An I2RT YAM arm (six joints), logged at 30 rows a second.
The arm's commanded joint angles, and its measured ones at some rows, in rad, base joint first. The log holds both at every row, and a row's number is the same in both.
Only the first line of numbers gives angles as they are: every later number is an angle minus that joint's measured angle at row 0.
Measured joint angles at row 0:
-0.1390 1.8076 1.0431 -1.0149 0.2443 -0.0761
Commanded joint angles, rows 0 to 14:
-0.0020 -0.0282 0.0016 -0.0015 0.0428 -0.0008
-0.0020 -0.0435 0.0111 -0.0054 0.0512 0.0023
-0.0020 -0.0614 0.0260 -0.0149 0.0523 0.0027
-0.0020 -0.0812 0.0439 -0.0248 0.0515 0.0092
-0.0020 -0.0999 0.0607 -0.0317 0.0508 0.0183
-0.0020 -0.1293 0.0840 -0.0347 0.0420 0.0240
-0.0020 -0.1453 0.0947 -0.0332 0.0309 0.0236
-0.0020 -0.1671 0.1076 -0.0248 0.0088 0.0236
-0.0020 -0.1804 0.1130 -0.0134 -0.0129 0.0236
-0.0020 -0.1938 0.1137 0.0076 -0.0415 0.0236
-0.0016 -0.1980 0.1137 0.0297 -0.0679 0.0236
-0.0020 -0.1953 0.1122 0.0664 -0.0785 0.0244
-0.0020 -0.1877 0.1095 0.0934 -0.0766 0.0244
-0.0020 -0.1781 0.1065 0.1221 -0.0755 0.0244
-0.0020 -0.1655 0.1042 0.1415 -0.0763 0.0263
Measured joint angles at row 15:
0.0000 -0.1919 0.1072 0.1007 -0.0396 0.0137
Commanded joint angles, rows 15 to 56:
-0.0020 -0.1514 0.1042 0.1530 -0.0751 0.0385
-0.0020 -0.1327 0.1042 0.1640 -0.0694 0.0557
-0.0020 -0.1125 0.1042 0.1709 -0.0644 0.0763
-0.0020 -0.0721 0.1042 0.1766 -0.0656 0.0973
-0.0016 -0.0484 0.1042 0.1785 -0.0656 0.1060
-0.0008 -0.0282 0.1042 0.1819 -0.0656 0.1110
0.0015 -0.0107 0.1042 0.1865 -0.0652 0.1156
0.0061 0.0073 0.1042 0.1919 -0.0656 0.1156
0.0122 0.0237 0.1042 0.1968 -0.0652 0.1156
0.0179 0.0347 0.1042 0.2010 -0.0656 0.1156
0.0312 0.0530 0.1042 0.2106 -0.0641 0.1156
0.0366 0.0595 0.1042 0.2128 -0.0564 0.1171
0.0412 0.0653 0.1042 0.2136 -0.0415 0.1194
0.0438 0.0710 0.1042 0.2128 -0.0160 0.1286
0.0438 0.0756 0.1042 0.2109 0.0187 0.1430
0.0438 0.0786 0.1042 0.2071 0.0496 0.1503
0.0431 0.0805 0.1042 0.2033 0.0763 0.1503
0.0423 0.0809 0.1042 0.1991 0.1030 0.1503
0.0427 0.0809 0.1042 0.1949 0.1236 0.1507
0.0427 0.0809 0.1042 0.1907 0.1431 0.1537
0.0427 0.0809 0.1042 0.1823 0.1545 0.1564
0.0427 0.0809 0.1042 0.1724 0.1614 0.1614
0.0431 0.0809 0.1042 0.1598 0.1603 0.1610
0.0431 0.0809 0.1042 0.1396 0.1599 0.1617
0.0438 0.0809 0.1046 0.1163 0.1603 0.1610
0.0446 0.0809 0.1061 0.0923 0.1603 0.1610
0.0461 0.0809 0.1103 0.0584 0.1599 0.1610
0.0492 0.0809 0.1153 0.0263 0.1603 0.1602
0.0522 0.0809 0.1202 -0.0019 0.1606 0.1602
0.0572 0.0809 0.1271 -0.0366 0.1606 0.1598
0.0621 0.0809 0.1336 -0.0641 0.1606 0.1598
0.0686 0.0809 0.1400 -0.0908 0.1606 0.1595
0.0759 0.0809 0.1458 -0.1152 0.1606 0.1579
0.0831 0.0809 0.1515 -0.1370 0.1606 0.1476
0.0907 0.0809 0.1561 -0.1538 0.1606 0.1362
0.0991 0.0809 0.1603 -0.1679 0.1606 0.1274
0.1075 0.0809 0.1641 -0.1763 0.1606 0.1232
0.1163 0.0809 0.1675 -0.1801 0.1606 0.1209
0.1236 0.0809 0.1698 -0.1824 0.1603 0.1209
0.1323 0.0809 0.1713 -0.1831 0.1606 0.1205
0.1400 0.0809 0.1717 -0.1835 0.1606 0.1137
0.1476 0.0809 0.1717 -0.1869 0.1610 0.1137
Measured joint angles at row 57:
0.1224 0.0687 0.1511 -0.1763 0.1465 0.1289
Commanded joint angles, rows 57 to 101:
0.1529 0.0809 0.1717 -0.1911 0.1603 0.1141
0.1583 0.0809 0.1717 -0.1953 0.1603 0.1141
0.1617 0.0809 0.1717 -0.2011 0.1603 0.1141
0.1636 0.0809 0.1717 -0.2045 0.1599 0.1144
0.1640 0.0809 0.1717 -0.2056 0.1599 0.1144
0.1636 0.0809 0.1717 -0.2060 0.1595 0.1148
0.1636 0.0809 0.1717 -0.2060 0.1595 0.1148
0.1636 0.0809 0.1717 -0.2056 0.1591 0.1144
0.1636 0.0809 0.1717 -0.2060 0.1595 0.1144
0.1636 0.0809 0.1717 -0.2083 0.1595 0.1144
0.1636 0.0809 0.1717 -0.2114 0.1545 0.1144
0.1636 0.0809 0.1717 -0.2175 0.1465 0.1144
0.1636 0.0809 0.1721 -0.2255 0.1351 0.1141
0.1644 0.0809 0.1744 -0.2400 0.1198 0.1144
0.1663 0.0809 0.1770 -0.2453 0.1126 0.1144
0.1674 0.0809 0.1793 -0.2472 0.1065 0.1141
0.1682 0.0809 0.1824 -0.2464 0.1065 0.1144
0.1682 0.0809 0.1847 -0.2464 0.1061 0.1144
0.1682 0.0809 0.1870 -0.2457 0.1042 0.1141
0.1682 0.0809 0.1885 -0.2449 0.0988 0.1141
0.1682 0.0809 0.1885 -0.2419 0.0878 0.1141
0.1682 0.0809 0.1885 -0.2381 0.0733 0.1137
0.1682 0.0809 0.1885 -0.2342 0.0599 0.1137
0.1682 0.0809 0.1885 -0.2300 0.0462 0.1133
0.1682 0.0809 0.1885 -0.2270 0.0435 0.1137
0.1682 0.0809 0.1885 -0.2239 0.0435 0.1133
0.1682 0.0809 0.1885 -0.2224 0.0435 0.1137
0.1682 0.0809 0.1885 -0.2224 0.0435 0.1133
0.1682 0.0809 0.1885 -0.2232 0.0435 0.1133
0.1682 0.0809 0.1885 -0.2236 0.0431 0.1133
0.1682 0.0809 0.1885 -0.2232 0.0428 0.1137
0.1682 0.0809 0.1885 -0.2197 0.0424 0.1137
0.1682 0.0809 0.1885 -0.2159 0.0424 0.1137
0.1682 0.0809 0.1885 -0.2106 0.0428 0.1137
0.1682 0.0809 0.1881 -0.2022 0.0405 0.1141
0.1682 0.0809 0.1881 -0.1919 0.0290 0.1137
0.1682 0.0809 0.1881 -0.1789 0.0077 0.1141
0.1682 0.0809 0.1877 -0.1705 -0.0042 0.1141
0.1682 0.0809 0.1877 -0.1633 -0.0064 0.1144
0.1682 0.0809 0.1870 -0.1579 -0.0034 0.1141
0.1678 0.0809 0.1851 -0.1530 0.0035 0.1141
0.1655 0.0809 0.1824 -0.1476 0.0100 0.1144
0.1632 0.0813 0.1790 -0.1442 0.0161 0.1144
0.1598 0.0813 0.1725 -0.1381 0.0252 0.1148
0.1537 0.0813 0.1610 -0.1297 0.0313 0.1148
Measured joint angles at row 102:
0.1609 0.0687 0.1725 -0.1427 0.0172 0.1106
